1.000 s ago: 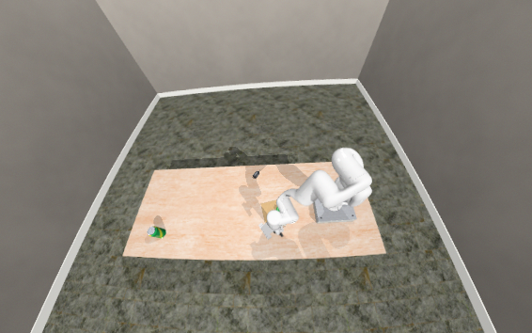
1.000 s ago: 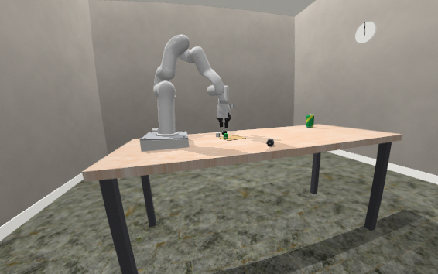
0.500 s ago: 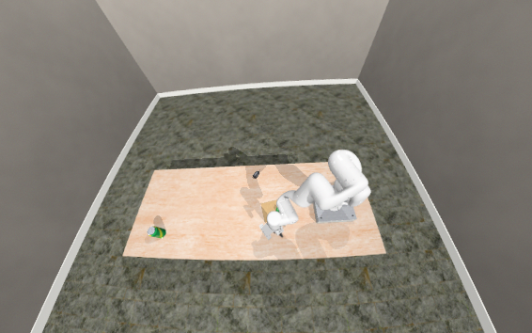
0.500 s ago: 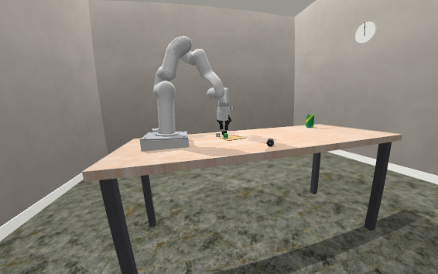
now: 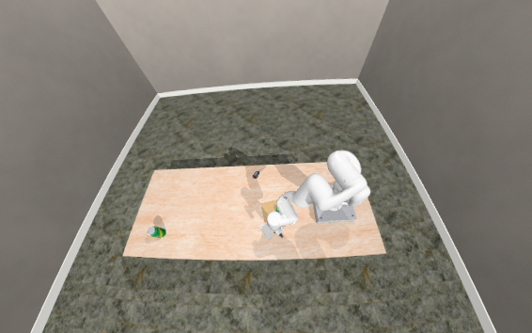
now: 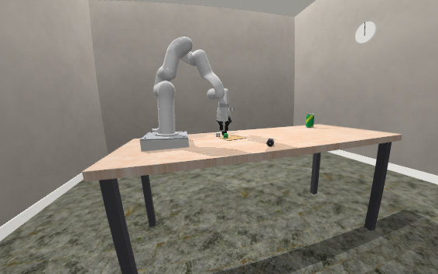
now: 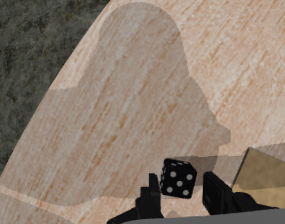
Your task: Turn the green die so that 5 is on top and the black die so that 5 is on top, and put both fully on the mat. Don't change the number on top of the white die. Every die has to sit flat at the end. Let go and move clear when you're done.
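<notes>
Right now my hand is 40 mm above the black die. Also, from my hand: white die (50 mm to the right, 50 mm behind, 40 mm below); then green die (140 mm to the right, 40 mm below, 10 mm behind); then tan mat (130 mm to the right, 50 mm below, 40 mm ahead).
</notes>
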